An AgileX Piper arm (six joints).
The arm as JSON. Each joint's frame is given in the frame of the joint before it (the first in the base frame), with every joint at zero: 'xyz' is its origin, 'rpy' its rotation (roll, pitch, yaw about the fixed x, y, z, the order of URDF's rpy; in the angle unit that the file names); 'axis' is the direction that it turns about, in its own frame. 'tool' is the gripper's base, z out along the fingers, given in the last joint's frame.
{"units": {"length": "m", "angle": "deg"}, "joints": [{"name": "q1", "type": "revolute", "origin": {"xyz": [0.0, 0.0, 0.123], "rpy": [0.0, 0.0, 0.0]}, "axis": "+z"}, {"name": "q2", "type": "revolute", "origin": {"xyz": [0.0, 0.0, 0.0], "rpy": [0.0, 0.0, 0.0]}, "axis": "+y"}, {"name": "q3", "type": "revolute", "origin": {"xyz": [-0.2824, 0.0, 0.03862], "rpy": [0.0, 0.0, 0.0]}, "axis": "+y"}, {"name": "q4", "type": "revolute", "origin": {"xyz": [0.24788, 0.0, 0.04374], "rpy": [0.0, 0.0, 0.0]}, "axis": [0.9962, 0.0, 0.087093]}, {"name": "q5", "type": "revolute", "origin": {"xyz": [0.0, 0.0, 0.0], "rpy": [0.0, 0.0, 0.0]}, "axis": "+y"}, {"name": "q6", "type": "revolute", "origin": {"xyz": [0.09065, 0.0, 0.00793], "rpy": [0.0, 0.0, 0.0]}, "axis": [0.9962, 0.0, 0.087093]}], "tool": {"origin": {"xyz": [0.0, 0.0, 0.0], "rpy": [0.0, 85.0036, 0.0]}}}
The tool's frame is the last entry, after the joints.
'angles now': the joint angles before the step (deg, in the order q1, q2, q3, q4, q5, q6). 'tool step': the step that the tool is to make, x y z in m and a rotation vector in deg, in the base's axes. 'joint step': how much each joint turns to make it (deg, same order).
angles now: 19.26 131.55 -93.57 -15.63 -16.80 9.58
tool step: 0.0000 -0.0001 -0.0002 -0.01 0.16 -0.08
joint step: 0.00 0.00 -0.01 0.08 0.17 0.01
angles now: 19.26 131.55 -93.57 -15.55 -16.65 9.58
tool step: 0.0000 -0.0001 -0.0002 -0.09 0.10 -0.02
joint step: -0.01 0.00 -0.01 -0.02 0.13 -0.02
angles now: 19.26 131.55 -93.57 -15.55 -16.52 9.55
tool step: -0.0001 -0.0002 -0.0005 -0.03 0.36 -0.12
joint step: 0.00 0.00 0.00 -0.02 0.35 0.16
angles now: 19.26 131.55 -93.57 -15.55 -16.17 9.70
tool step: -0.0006 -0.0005 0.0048 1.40 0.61 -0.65
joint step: 0.00 -0.62 -0.01 -0.01 0.64 1.70
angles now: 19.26 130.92 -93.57 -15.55 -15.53 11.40
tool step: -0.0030 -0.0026 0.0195 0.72 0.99 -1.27
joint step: 0.00 -2.61 -0.15 -0.04 3.48 1.60
